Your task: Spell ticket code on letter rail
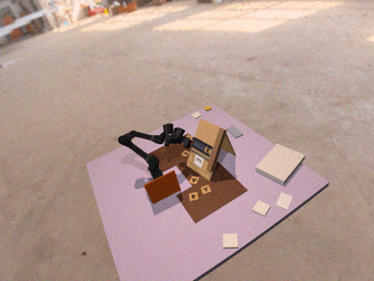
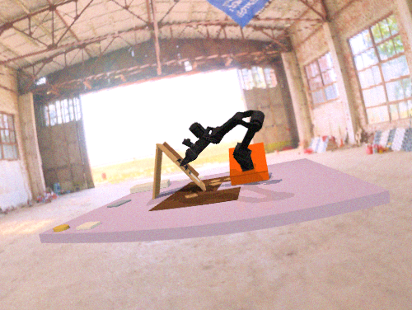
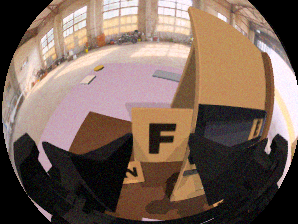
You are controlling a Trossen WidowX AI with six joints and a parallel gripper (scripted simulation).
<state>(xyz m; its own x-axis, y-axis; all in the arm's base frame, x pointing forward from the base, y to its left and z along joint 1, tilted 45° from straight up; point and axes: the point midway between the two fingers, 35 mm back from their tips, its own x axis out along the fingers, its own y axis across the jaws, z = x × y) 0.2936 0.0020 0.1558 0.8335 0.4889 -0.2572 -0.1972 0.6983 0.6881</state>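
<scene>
Now: gripper tip 3 cm past the white ticket, 15 cm to the left of it and 8 cm above it. Round my gripper tip: cream slab: 40 cm ahead, 49 cm to the right, 14 cm below; then brown mat: 12 cm behind, 13 cm to the right, 16 cm below; then grey plate: 40 cm ahead, 15 cm below.
</scene>
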